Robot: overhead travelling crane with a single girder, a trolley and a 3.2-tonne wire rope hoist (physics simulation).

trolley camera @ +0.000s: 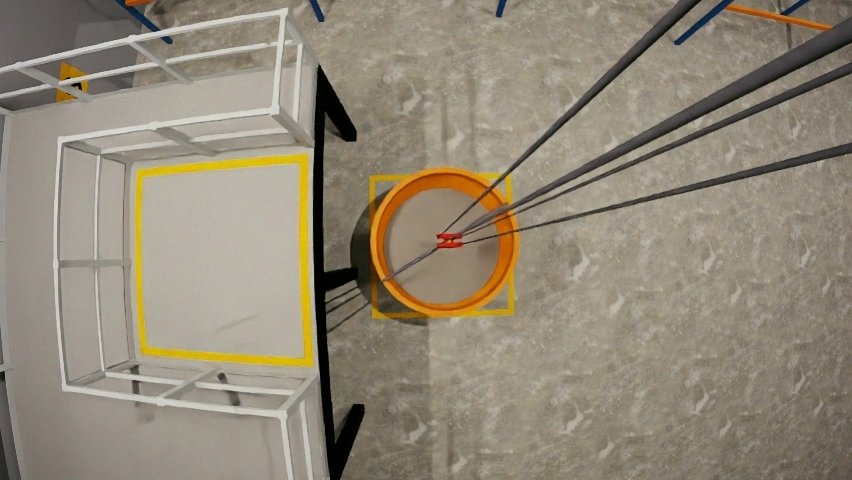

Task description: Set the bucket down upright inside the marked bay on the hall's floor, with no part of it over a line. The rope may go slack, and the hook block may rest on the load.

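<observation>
The orange bucket [453, 280] is upright, its open top facing the camera, over the marked bay [381, 316], a yellow outline on the floor. In this view its rim covers part of the bay's top line and reaches slightly past the right line; the bay's corners show around it. Its dark shadow falls to the left and lower left, across the left line. The red hook block [449, 240] is above the bucket's middle, connected to it by slings, and the ropes look straight. The bucket's base is hidden, so any gap to the floor cannot be told.
A raised grey platform [226, 256] with black legs stands close on the left. It has white railings [58, 202] and its own yellow square [308, 256]. Blue and orange frame parts [703, 22] show along the top edge. Ropes run to the upper right.
</observation>
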